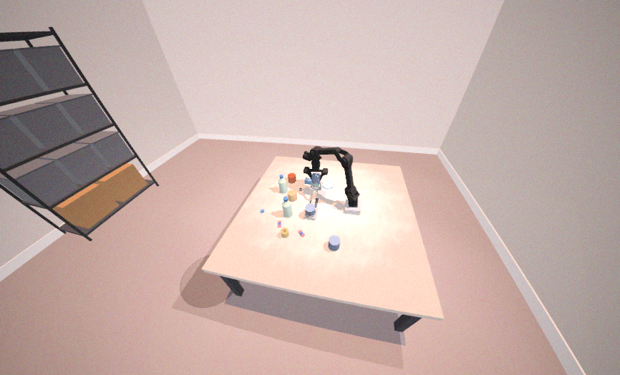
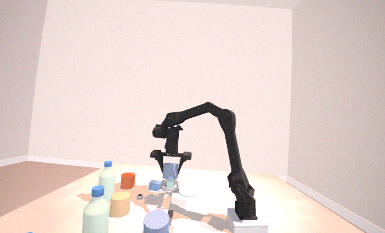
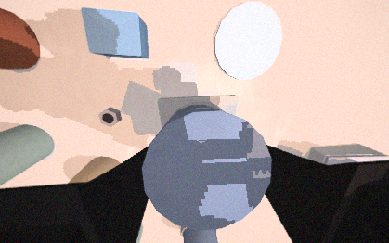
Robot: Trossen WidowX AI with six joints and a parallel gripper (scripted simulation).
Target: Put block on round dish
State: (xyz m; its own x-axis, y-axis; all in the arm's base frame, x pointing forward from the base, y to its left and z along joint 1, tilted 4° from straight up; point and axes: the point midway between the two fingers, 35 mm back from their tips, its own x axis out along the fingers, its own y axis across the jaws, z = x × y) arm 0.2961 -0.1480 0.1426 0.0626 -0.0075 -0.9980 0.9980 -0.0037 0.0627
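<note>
The pale green block is 4 cm below my gripper tip and 1 cm to the left of it. The rest, counted from my gripper tip: round dish (12 cm below, 9 cm to the right, 9 cm behind); balance (14 cm to the left, 9 cm below); blue box (11 cm below, 10 cm to the right, 9 cm ahead).
</note>
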